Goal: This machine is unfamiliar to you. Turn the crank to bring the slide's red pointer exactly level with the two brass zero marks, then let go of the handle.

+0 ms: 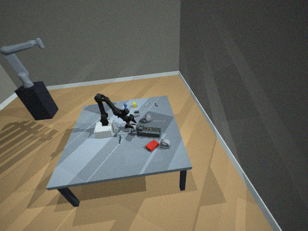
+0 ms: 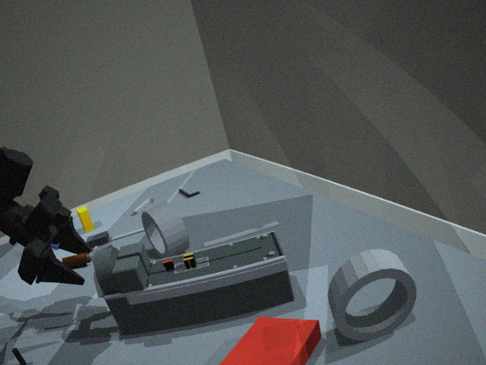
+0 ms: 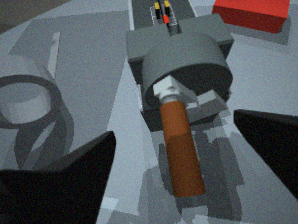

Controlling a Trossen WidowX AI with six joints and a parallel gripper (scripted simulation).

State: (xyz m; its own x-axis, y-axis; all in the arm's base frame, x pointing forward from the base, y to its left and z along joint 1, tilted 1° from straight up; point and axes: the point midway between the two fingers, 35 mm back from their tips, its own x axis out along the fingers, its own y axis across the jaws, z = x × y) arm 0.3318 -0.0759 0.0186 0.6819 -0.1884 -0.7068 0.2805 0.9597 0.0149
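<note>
The brown handle lies 20 mm behind my gripper tip and 20 mm above it. The rest, counted from my gripper tip: yellow block (30 mm behind, 540 mm to the left, 70 mm below); blue clamp (150 mm behind, 480 mm to the left, 40 mm below); red pointer (120 mm ahead, 50 mm to the right, 10 mm below).
</note>
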